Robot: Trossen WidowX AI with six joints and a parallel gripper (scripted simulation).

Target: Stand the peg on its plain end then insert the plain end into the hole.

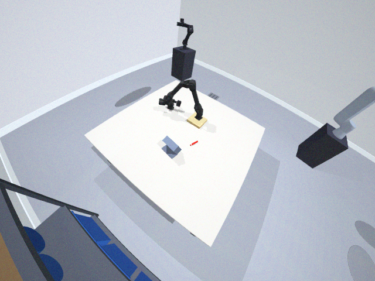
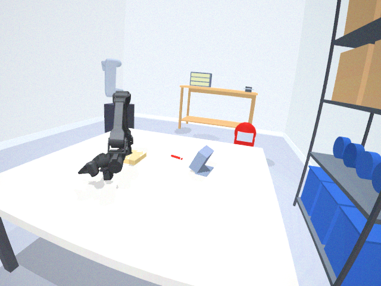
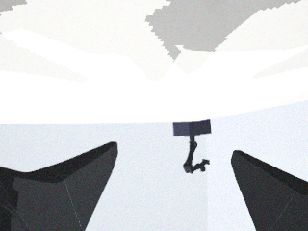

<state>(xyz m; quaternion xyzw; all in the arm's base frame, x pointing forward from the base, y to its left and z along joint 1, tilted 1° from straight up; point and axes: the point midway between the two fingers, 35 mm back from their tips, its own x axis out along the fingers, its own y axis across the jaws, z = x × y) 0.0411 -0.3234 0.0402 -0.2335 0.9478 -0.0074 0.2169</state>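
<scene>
The red peg lies 270 mm ahead of my gripper tip, 500 mm to the left of it and 50 mm below it. Also, from my gripper tip: sloped panel: 440 mm ahead, 420 mm to the left, 10 mm above.
</scene>
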